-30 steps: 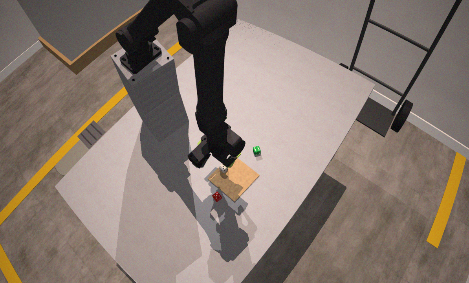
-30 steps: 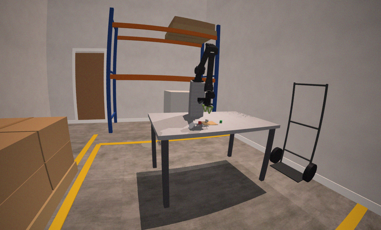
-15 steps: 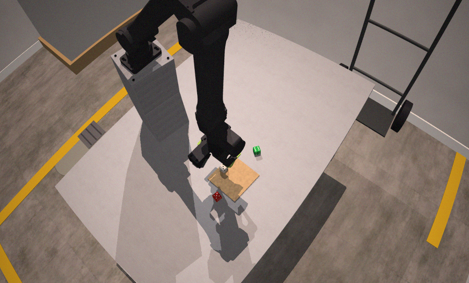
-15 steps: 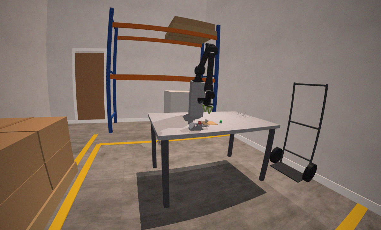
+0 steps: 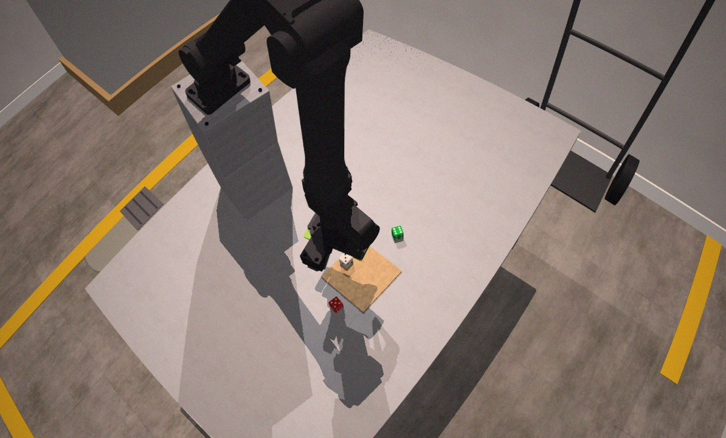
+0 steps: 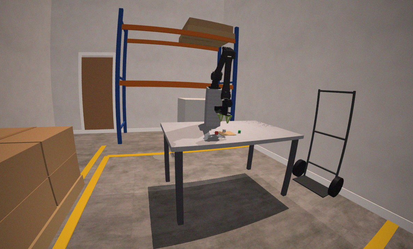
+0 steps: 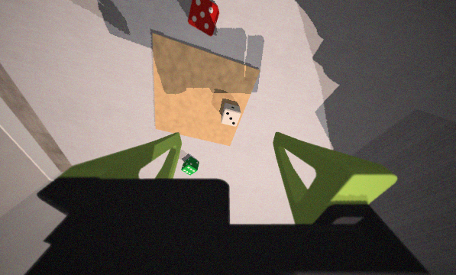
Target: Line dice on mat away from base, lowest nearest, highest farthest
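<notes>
The red die is 50 mm ahead of my hand, 90 mm to the right of it and 90 mm below it. From my hand the other things lie so: green die (40 mm ahead, 150 mm to the left, 90 mm below); then tan mat (40 mm ahead, 10 mm to the left, 100 mm below); then white die (10 mm behind, 10 mm to the left, 90 mm below).
</notes>
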